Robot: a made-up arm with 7 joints. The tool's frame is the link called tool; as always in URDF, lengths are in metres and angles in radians. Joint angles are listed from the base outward. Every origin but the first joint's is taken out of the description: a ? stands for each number. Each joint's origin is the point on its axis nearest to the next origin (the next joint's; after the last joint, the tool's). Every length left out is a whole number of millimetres.
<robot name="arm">
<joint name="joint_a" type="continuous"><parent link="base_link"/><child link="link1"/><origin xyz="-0.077 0.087 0.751" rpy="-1.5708 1.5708 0.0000"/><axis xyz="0 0 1"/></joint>
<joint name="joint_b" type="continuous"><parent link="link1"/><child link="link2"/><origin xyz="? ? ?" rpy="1.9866 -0.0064 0.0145"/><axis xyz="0 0 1"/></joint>
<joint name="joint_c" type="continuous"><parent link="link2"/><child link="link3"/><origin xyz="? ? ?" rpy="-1.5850 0.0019 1.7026"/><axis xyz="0 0 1"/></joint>
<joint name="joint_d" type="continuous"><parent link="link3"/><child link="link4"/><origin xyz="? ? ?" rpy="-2.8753 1.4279 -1.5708"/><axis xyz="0 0 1"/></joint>
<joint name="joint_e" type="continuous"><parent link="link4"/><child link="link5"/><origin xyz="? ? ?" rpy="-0.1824 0.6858 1.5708"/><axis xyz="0 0 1"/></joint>
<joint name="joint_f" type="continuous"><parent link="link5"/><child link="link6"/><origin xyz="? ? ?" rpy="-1.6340 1.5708 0.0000"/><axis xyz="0 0 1"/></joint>
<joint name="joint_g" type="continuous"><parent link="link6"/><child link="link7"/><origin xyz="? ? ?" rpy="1.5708 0.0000 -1.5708"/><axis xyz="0 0 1"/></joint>
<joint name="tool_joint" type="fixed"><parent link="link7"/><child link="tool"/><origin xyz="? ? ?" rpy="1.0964 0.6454 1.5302"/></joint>
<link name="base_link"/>
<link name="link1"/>
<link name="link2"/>
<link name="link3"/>
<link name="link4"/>
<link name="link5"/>
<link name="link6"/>
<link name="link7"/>
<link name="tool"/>
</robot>
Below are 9 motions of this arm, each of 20 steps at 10 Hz.
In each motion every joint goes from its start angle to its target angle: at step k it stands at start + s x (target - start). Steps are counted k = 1, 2, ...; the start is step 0. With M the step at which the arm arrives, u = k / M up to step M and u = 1 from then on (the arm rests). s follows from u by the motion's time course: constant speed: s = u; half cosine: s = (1 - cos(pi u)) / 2; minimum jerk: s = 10 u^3 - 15 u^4 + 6 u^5.
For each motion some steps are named. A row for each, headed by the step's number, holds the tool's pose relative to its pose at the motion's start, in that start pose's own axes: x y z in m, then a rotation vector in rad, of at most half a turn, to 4 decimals.
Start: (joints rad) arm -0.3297 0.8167 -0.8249 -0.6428 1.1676 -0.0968 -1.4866
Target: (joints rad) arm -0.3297 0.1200 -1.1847 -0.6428 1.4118 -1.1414 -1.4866
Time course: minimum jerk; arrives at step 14
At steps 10, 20:
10: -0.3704 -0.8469 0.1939 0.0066 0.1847 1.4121
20: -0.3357 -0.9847 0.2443 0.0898 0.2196 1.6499

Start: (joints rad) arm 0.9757 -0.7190 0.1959 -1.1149 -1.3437 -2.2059 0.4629
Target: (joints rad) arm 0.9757 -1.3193 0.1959 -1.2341 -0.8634 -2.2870 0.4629
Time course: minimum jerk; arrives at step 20
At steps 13, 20:
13: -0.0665 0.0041 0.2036 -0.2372 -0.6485 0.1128
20: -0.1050 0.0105 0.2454 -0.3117 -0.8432 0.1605

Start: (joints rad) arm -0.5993 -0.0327 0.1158 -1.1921 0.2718 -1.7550 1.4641
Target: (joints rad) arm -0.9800 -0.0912 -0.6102 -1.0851 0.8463 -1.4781 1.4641
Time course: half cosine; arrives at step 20
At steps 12, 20:
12: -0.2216 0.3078 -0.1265 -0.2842 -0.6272 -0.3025
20: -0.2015 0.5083 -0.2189 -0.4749 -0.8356 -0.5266

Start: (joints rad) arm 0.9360 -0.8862 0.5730 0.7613 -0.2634 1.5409 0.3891
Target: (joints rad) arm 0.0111 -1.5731 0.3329 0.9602 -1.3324 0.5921 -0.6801
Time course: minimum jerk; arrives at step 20
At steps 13, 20:
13: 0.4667 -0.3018 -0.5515 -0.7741 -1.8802 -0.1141
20: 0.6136 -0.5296 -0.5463 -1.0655 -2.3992 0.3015

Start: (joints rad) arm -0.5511 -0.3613 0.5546 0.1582 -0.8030 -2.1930 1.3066
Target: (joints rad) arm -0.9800 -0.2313 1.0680 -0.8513 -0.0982 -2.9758 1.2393
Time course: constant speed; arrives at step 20
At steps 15, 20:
15: 0.1195 0.0472 -0.0580 0.5033 -0.1357 0.0367
20: 0.1388 0.0733 -0.0549 0.6518 -0.0973 0.0473

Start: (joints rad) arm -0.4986 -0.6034 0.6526 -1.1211 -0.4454 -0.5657 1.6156
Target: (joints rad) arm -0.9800 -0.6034 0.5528 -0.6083 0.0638 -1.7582 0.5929
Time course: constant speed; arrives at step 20
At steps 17, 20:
17: 0.4758 0.2838 -0.0752 -0.8291 -0.6933 -0.7768
20: 0.5350 0.2991 -0.1075 -1.0101 -0.9678 -0.8053

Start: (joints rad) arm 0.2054 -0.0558 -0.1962 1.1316 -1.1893 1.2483 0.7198
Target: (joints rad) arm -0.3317 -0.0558 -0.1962 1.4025 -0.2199 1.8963 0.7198
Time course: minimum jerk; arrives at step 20
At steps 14, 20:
14: 0.3524 0.0294 -0.1225 0.4161 0.7719 0.0700
20: 0.4144 0.0135 -0.1914 0.5095 0.8843 0.0227

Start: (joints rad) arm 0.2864 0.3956 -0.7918 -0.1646 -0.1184 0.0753 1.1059
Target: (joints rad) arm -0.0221 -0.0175 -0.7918 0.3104 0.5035 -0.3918 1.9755
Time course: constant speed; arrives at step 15
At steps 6, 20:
6: 0.1551 0.1770 -0.0878 -0.5509 0.6014 0.1439
20: 0.2250 0.3592 -0.4605 -1.4407 1.4704 0.1961

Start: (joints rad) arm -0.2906 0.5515 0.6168 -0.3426 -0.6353 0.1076 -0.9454
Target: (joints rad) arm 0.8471 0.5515 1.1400 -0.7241 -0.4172 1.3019 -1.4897
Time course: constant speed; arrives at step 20
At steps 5, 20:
5: 0.0422 0.0502 0.1220 0.2266 -0.0959 -0.2166
20: -0.1585 -0.0012 0.5137 1.0747 -0.1958 -0.6158

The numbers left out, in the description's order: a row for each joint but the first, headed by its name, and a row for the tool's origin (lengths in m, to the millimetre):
joint_b: -0.063 -0.206 0.000
joint_c: -0.103 0.216 0.000
joint_d: 0.307 0.385 0.000
joint_e: 0.099 0.423 0.000
joint_f: 0.199 0.480 0.000
joint_g: -0.360 0.159 0.000
tool: 0.022 0.020 0.000

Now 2 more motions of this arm.
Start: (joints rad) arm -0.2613 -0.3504 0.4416 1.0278 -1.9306 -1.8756 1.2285
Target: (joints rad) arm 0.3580 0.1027 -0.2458 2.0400 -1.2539 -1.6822 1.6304
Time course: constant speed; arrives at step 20
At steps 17, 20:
17: -0.1879 0.7751 0.0741 -1.1070 0.1297 -0.7176
20: -0.0926 0.9377 -0.0037 -1.3806 0.2471 -0.8229

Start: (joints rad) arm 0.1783 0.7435 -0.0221 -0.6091 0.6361 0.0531 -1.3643
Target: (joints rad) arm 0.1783 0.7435 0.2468 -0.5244 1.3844 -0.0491 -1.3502
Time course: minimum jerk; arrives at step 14
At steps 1, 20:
1: -0.0004 0.0000 -0.0004 -0.0014 0.0020 0.0004
20: -0.1589 -0.0334 0.0421 -0.3218 0.6616 0.2042

